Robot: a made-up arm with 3 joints. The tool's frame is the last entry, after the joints. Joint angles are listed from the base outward.
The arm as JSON. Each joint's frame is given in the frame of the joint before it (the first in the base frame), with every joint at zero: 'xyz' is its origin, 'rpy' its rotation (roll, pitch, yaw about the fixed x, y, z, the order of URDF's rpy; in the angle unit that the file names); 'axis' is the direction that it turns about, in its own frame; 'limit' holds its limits. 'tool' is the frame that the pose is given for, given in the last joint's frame.
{
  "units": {
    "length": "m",
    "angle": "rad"
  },
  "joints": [
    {
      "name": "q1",
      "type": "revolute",
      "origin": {
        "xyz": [
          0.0,
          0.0,
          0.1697
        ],
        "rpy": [
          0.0,
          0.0,
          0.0
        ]
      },
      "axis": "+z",
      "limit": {
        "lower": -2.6,
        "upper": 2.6
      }
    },
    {
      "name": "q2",
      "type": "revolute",
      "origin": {
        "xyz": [
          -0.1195,
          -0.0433,
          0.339
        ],
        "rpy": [
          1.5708,
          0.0,
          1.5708
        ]
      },
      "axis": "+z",
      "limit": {
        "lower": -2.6,
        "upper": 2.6
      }
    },
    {
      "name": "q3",
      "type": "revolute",
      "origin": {
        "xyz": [
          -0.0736,
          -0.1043,
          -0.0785
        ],
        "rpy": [
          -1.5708,
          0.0,
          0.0
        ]
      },
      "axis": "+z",
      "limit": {
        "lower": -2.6,
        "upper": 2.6
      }
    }
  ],
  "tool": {
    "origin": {
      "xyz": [
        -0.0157,
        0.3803,
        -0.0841
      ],
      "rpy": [
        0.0,
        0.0,
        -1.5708
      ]
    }
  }
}
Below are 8 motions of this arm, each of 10 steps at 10 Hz.
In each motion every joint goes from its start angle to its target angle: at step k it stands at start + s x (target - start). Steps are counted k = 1, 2, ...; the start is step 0. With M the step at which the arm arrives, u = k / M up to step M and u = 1 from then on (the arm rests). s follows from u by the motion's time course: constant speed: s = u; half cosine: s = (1 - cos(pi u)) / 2; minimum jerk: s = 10 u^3 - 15 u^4 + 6 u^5.
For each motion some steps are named. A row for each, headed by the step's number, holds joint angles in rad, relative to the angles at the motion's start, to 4 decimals.
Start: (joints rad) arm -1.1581 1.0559 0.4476
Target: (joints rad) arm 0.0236 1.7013 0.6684
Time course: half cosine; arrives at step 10
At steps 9, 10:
9: 1.1528 0.6296 0.2154
10: 1.1817 0.6454 0.2208

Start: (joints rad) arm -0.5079 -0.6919 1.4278
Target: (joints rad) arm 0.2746 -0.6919 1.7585
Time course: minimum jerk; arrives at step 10
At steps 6, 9, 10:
6: 0.5341 0.0000 0.2257
9: 0.7758 0.0000 0.3279
10: 0.7825 0.0000 0.3307

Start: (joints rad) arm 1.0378 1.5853 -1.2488
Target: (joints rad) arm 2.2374 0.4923 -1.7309
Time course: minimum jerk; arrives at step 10
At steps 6, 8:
6: 0.8188 -0.7460 -0.3291
8: 1.1301 -1.0297 -0.4542

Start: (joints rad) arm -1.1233 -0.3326 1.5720
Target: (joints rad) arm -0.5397 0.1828 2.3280
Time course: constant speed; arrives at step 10
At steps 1, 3, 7, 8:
1: 0.0584 0.0515 0.0756
3: 0.1751 0.1546 0.2268
7: 0.4085 0.3608 0.5292
8: 0.4669 0.4123 0.6048

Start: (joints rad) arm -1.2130 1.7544 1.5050
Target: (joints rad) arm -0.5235 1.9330 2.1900
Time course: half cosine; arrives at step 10
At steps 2, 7, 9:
2: 0.0658 0.0171 0.0654
7: 0.5474 0.1418 0.5438
9: 0.6726 0.1742 0.6682

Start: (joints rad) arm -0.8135 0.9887 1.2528
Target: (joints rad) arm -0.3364 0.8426 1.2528
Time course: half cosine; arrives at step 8
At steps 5, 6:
5: 0.3298 -0.1010 0.0000
6: 0.4072 -0.1247 0.0000

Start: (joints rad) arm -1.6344 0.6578 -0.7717
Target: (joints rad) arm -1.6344 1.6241 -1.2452
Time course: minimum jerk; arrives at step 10
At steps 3, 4, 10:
3: 0.0000 0.1576 -0.0772
4: 0.0000 0.3067 -0.1503
10: 0.0000 0.9663 -0.4735

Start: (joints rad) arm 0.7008 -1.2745 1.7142
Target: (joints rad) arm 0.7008 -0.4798 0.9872
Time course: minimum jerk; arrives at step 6
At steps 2, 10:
2: 0.0000 0.1668 -0.1526
10: 0.0000 0.7947 -0.7270

